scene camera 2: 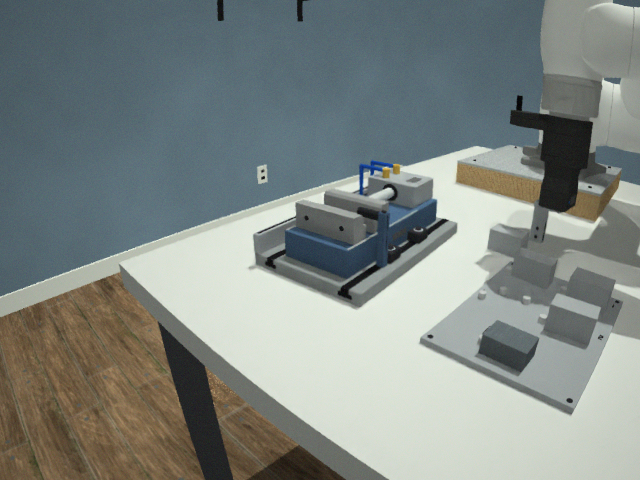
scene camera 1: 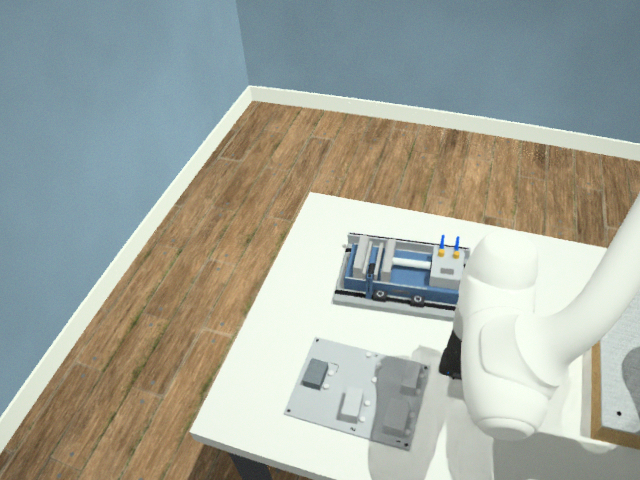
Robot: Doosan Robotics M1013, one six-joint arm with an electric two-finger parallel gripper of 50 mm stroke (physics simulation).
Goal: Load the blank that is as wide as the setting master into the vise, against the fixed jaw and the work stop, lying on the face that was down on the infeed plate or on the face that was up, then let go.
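Observation:
The vise (scene camera 1: 408, 294) (scene camera 2: 330, 253) has a fixed jaw (scene camera 1: 360, 258) (scene camera 2: 328, 222), a moving jaw (scene camera 1: 387, 263) (scene camera 2: 338, 197) and a blue work-stop post (scene camera 1: 369, 285) (scene camera 2: 382, 241). No blank shows between the jaws. The infeed plate (scene camera 1: 336, 356) (scene camera 2: 465, 328) bears a dark block (scene camera 1: 314, 373) (scene camera 2: 508, 344) and three light grey blocks, at the near edge (scene camera 1: 352, 404) (scene camera 2: 572, 317), the corner (scene camera 1: 396, 416) (scene camera 2: 590, 287) and the arm side (scene camera 1: 411, 377) (scene camera 2: 534, 268). Another grey block (scene camera 2: 505, 240) is off the plate. My gripper (scene camera 2: 538, 239) is shut and empty beside it; its fingertips are hidden in scene camera 1.
The arm (scene camera 1: 511, 335) (scene camera 2: 571, 95) hides the vise's right end in scene camera 1. The wood-edged base platform (scene camera 1: 595, 392) (scene camera 2: 496, 181) stands behind the gripper. Blue clamp handles (scene camera 1: 442, 241) (scene camera 2: 360, 178) rise from the vise's rear housing.

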